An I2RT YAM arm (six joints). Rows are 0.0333 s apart.
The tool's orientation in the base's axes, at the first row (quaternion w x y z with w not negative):
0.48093 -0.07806 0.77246 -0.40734
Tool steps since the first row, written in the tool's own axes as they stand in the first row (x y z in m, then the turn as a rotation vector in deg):
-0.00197 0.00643 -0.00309 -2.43 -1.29 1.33
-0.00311 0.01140 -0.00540 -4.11 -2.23 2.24
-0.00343 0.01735 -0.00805 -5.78 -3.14 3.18
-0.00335 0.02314 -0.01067 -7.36 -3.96 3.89
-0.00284 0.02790 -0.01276 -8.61 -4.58 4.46
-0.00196 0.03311 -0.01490 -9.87 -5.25 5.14
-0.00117 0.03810 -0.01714 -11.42 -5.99 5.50
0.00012 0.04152 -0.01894 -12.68 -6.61 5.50
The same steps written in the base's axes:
0.00029 0.00694 -0.00256 2.00 -0.34 2.29
0.00037 0.01206 -0.00481 3.36 -0.60 3.90
0.00001 0.01760 -0.00824 4.75 -0.86 5.48
-0.00057 0.02281 -0.01183 5.93 -0.98 6.99
-0.00123 0.02683 -0.01510 6.88 -1.06 8.16
-0.00201 0.03098 -0.01893 7.91 -1.24 9.35
-0.00288 0.03509 -0.02252 8.81 -1.13 10.85
-0.00408 0.03767 -0.02543 9.30 -0.89 12.14

